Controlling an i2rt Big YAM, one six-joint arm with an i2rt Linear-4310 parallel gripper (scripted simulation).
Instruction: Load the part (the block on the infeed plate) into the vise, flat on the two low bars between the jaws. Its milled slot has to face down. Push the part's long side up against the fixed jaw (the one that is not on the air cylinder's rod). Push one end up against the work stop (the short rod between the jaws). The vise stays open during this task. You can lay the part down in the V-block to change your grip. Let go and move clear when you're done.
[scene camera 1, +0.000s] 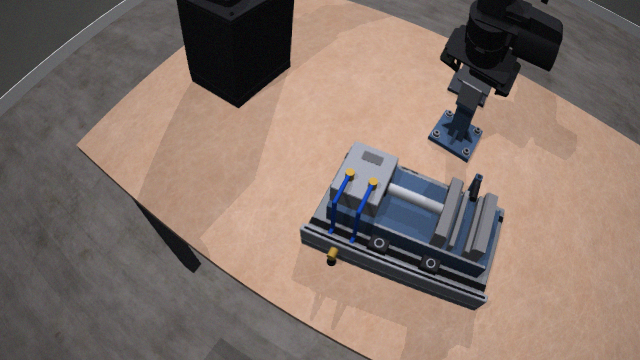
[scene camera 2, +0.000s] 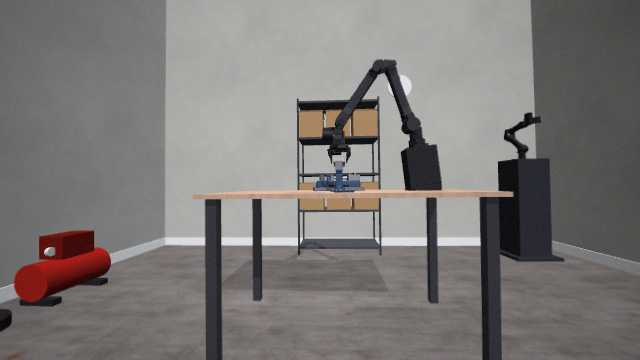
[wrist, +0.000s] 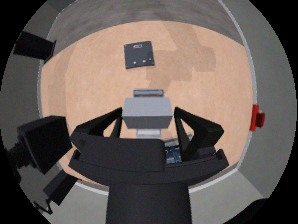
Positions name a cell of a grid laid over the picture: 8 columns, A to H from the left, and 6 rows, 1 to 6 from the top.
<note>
In view: the gripper (scene camera 1: F2), a part (wrist: D4) and an air cylinder (scene camera 1: E4).
The gripper also shows in the wrist view (wrist: D3).
</note>
